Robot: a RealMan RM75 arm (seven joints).
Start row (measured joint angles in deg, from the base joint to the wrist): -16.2 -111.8 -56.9 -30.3 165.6 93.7 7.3
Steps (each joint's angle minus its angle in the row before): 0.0 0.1 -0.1 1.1 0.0 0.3 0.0; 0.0 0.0 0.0 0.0 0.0 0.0 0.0; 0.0 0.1 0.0 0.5 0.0 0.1 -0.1; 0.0 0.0 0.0 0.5 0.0 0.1 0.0; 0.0 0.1 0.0 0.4 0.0 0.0 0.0; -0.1 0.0 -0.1 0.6 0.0 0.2 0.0; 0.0 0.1 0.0 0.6 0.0 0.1 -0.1; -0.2 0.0 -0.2 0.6 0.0 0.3 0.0; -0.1 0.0 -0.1 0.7 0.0 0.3 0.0; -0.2 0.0 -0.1 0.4 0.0 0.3 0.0; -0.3 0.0 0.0 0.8 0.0 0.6 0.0; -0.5 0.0 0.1 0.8 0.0 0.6 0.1; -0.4 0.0 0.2 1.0 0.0 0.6 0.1; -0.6 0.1 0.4 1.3 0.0 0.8 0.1; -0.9 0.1 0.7 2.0 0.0 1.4 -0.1
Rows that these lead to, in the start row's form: -16.2 -111.7 -57.0 -29.2 165.6 94.0 7.3; -16.2 -111.7 -57.0 -29.2 165.6 94.0 7.3; -16.2 -111.6 -57.0 -28.7 165.6 94.1 7.2; -16.2 -111.6 -57.0 -28.2 165.6 94.2 7.2; -16.2 -111.5 -57.0 -27.8 165.6 94.2 7.2; -16.3 -111.5 -57.1 -27.2 165.6 94.4 7.2; -16.3 -111.4 -57.1 -26.6 165.6 94.5 7.1; -16.5 -111.4 -57.3 -26.0 165.6 94.8 7.1; -16.6 -111.4 -57.4 -25.3 165.6 95.1 7.1; -16.8 -111.4 -57.5 -24.9 165.6 95.4 7.1; -17.1 -111.4 -57.5 -24.1 165.6 96.0 7.1; -17.6 -111.4 -57.4 -23.3 165.6 96.6 7.2; -18.0 -111.4 -57.2 -22.3 165.6 97.2 7.3; -18.6 -111.3 -56.8 -21.0 165.6 98.0 7.4; -19.5 -111.2 -56.1 -19.0 165.6 99.4 7.3
